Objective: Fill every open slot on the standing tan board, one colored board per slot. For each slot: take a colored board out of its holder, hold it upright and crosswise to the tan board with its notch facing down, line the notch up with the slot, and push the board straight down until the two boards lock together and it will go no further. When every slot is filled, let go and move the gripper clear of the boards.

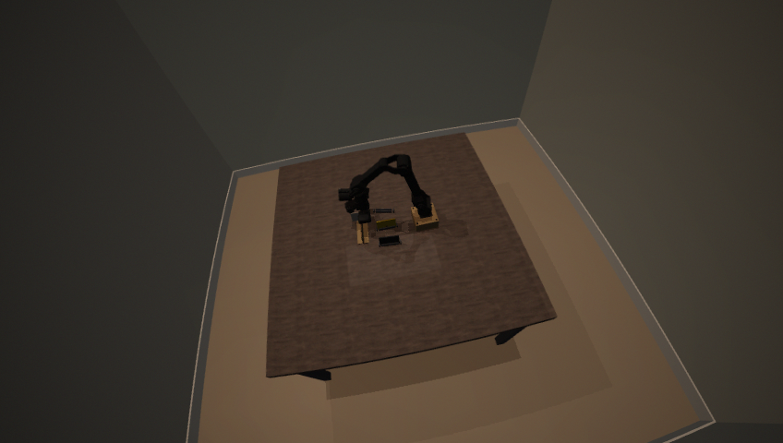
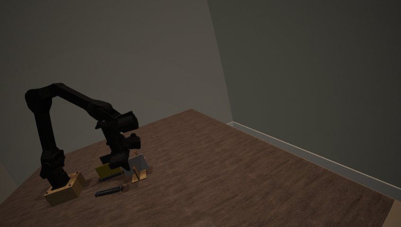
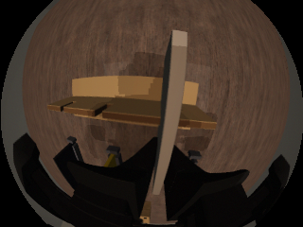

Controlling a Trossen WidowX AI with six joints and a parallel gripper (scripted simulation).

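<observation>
Now: the tan board 50 mm to the left of my gripper tip, 30 mm ahead of it and 10 mm below it. The rest, counted from my gripper tip: yellow board: 100 mm behind, 70 mm to the left, 10 mm below; then dark board: 170 mm to the left, 100 mm behind, 10 mm below.
</observation>
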